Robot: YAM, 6 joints.
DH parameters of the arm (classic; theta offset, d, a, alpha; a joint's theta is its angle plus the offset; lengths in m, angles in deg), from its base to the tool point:
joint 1: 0 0.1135 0.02 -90
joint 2: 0 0 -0.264 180
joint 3: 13.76 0 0.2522 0
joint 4: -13.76 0 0.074 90
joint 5: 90 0 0 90
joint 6: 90 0.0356 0 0
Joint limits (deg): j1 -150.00..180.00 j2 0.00..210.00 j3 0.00..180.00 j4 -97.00..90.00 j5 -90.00..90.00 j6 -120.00..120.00
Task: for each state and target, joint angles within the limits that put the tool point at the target. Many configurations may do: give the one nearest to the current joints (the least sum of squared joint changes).
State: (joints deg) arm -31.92 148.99 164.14 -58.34 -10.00 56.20
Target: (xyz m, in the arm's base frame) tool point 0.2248 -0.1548 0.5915
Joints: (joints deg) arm -35.87 112.39 178.52 -73.72 -10.16 56.20
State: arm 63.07 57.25 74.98 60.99 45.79 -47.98
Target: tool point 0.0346 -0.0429 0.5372
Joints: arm 94.38 33.94 67.91 66.17 61.30 -47.98
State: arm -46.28 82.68 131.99 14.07 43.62 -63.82
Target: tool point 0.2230 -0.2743 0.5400
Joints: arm -46.77 94.84 110.64 7.44 45.49 -63.82
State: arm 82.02 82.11 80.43 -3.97 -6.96 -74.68
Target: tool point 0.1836 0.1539 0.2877
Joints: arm 39.86 62.17 48.94 -20.98 -0.74 -74.68
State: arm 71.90 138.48 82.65 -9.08 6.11 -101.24
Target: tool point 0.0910 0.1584 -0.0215
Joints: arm 61.73 129.41 37.82 -30.60 8.30 -101.24
